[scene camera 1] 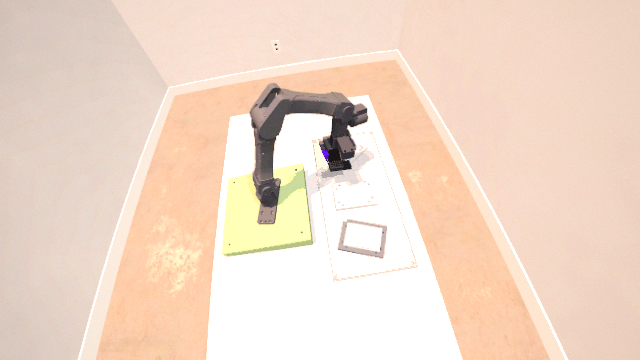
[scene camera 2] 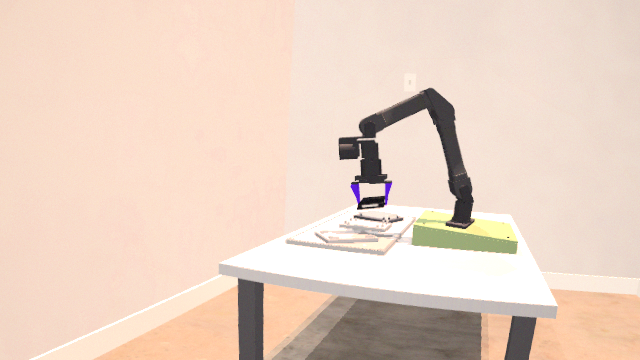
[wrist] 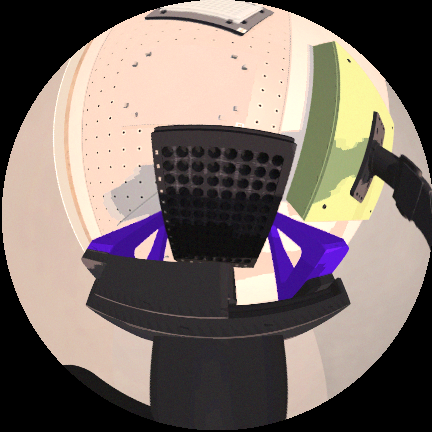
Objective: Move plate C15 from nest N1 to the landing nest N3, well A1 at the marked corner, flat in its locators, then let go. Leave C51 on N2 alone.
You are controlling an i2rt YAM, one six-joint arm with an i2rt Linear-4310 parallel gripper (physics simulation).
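My gripper (scene camera 1: pixel 337 159) (scene camera 2: pixel 372 202) (wrist: pixel 217 214) has its purple fingers shut on the long sides of black plate C15 (scene camera 1: pixel 336 165) (scene camera 2: pixel 371 203) (wrist: pixel 217 185), held roughly level in the air. Small pale marks run down its left edge in the wrist view. In scene camera 2 it hangs above a pale nest (scene camera 2: pixel 352 240) nearest that camera; the plate and arm hide much of this nest elsewhere. The middle nest (scene camera 1: pixel 355 196) (scene camera 2: pixel 366 226) bears no plate; its locators show. White plate C51 (scene camera 1: pixel 363 236) (wrist: pixel 220 7) sits in the grey nest (scene camera 1: pixel 361 251) (wrist: pixel 200 21). Nest labels are unreadable.
The nests stand on a perforated board (scene camera 2: pixel 381 248) (wrist: pixel 105 135) on the white table (scene camera 1: pixel 270 300) (scene camera 2: pixel 450 280). The arm stands on a yellow-green block (scene camera 1: pixel 250 235) (scene camera 2: pixel 465 241) (wrist: pixel 322 125) beside the board. Shadows fall on the board near the plate.
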